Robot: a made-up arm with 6 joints.
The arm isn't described. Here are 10 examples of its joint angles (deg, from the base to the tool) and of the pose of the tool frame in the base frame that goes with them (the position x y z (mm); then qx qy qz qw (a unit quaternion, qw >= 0)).
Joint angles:
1: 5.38 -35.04 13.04 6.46 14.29 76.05
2: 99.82 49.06 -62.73 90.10 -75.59 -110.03
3: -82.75 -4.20 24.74 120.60 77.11 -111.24
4: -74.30 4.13 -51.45 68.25 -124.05 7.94
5: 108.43 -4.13 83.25 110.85 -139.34 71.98
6: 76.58 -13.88 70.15 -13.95 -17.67 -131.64
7: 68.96 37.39 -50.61 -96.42 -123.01 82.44
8: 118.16 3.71 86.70 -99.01 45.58 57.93
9: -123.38 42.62 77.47 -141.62 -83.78 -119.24
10: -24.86 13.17 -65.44 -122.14 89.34 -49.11
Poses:
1: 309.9 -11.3 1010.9 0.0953 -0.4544 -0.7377 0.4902
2: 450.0 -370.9 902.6 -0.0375 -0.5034 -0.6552 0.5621
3: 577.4 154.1 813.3 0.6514 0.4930 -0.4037 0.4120
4: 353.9 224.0 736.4 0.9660 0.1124 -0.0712 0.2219
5: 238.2 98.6 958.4 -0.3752 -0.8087 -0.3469 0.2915
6: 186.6 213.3 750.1 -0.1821 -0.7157 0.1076 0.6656
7: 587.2 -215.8 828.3 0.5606 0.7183 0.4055 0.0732
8: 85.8 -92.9 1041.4 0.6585 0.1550 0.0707 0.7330
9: 19.3 35.9 682.0 -0.0120 -0.2305 0.9727 0.0232
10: 533.2 506.1 840.1 0.2196 0.8731 0.1531 0.4075
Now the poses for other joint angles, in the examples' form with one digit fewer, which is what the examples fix.
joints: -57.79 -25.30 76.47 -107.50 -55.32 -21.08
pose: 119 220 1064 0.228 0.530 0.578 0.576
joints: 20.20 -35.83 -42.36 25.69 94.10 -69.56
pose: 62 0 639 -0.459 0.692 0.101 0.548
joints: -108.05 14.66 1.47 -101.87 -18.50 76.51
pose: 51 396 915 0.462 -0.463 -0.436 0.618
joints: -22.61 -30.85 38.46 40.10 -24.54 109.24
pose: 110 175 1041 0.373 -0.583 -0.189 0.697
